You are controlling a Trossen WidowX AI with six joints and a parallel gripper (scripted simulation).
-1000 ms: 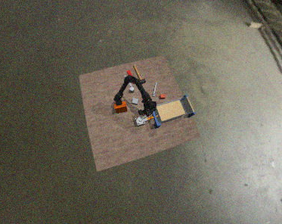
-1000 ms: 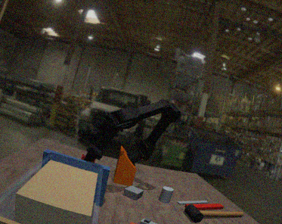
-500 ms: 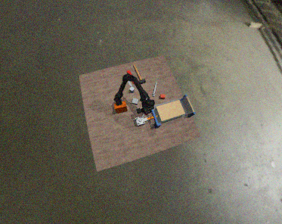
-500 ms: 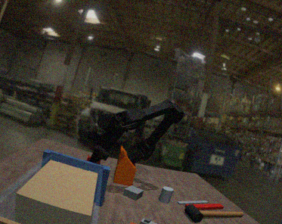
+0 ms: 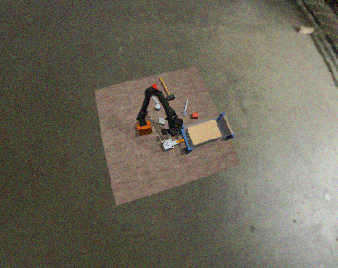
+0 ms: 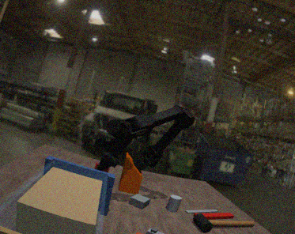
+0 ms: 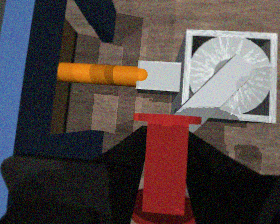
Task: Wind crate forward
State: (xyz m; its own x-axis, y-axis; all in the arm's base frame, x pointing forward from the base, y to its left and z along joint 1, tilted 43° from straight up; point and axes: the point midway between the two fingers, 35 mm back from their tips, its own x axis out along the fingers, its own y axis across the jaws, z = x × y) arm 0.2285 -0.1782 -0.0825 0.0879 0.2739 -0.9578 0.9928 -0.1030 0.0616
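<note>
Right now the winch handle is 3 cm below my gripper tip, 3 cm behind it and 1 cm to the right of it. From my gripper tip the other things lie so: blue steel frame 9 cm ahead, 7 cm to the right, 3 cm below; then winch 10 cm below, 8 cm behind, 6 cm to the right; then red knob 2 cm to the left.
</note>
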